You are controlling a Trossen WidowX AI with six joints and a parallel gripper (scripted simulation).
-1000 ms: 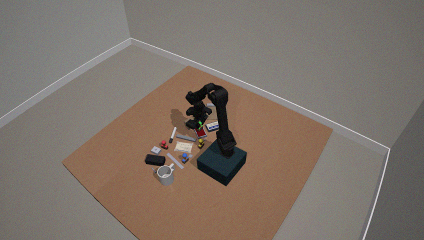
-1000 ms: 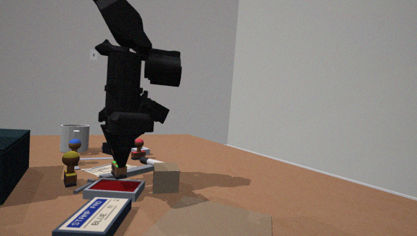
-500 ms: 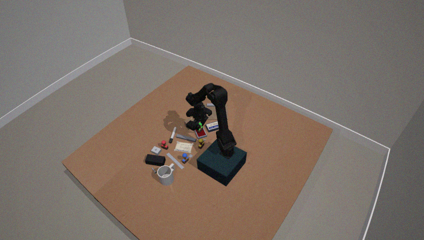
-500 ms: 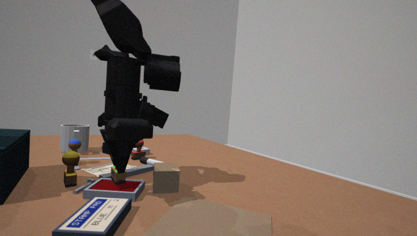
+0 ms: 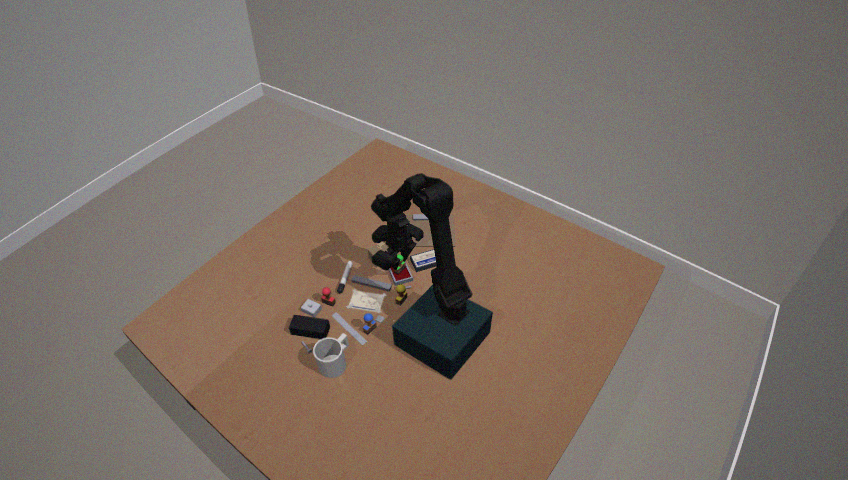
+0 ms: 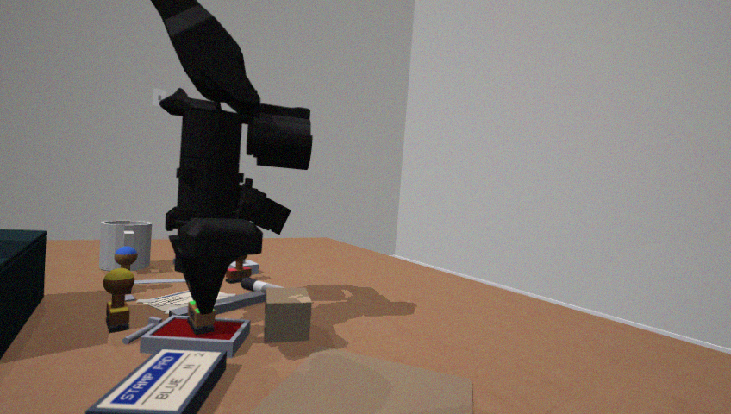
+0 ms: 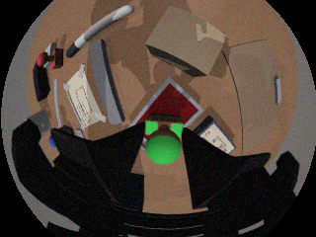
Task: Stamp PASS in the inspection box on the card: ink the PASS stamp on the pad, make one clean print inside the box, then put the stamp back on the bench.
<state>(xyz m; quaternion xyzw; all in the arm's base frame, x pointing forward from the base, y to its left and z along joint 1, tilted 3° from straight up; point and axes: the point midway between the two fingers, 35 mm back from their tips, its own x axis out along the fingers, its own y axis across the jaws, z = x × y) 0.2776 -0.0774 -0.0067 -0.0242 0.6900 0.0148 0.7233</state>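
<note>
My gripper tip is now right at the green-knobbed stamp. Round my gripper tip: tan block (9 cm ahead, 2 cm below, 1 cm to the right); red ink pad (3 cm below); blue pad tin (9 cm to the right, 3 cm below, 3 cm behind).
</note>
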